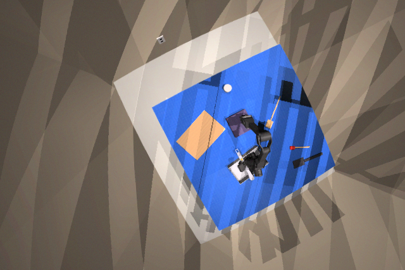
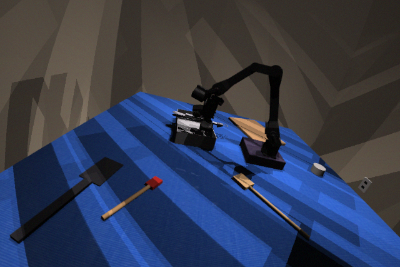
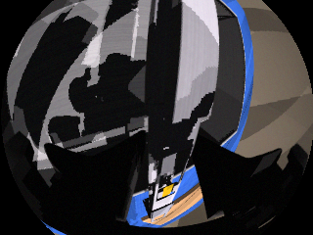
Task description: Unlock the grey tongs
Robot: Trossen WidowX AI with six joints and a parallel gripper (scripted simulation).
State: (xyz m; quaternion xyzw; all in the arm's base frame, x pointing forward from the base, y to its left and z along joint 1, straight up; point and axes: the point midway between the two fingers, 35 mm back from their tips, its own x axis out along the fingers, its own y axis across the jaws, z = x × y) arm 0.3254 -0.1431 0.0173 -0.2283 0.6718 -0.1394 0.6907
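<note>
Now: gripper tip 34 cm past the board, 22 cm to the left of it and 3 cm above it. From my gripper tip the other things lie so: yellow lock piece (3 cm behind, 3 cm above, 2 cm to the left); then red-headed spatula (55 cm to the left, 11 cm ahead, 3 cm below); then roasting tin (6 cm to the left, 5 cm ahead, 1 cm below).
</note>
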